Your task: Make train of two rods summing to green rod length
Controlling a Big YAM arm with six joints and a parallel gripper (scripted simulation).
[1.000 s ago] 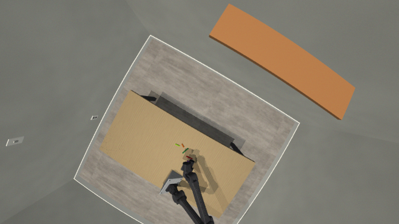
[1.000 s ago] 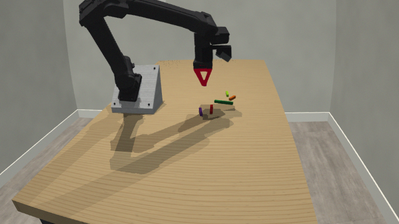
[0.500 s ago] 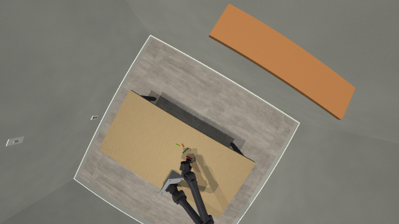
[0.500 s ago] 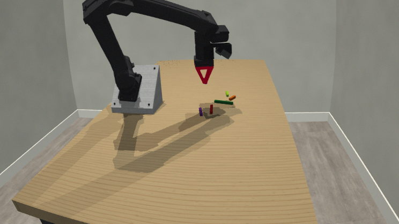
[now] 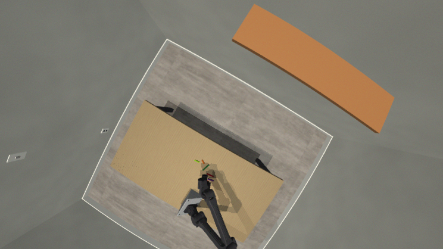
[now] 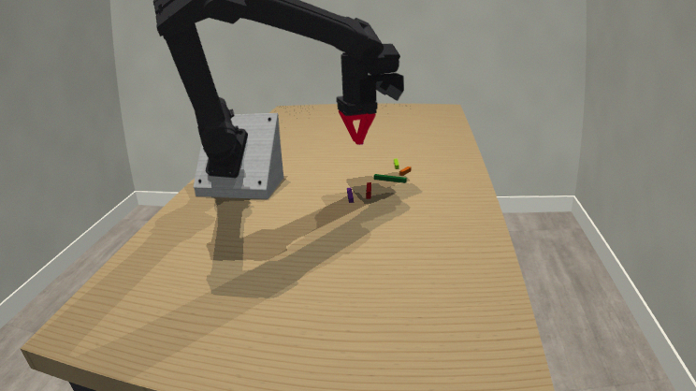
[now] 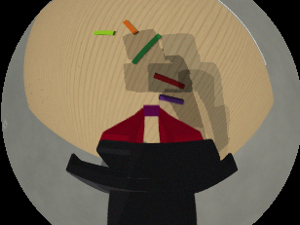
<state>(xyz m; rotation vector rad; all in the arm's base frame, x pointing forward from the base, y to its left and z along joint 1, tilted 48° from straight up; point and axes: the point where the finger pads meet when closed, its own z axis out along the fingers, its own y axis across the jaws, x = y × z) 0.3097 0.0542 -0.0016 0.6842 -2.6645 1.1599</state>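
Right now the lime rod is 15 cm to the left of my hand, 11 cm below it and 7 cm ahead of it. Also, from my hand: red rod: 11 cm below, 3 cm to the right, 3 cm ahead; then magenta rod: 1 cm below; then purple rod: 11 cm below, 6 cm to the right, 1 cm behind.
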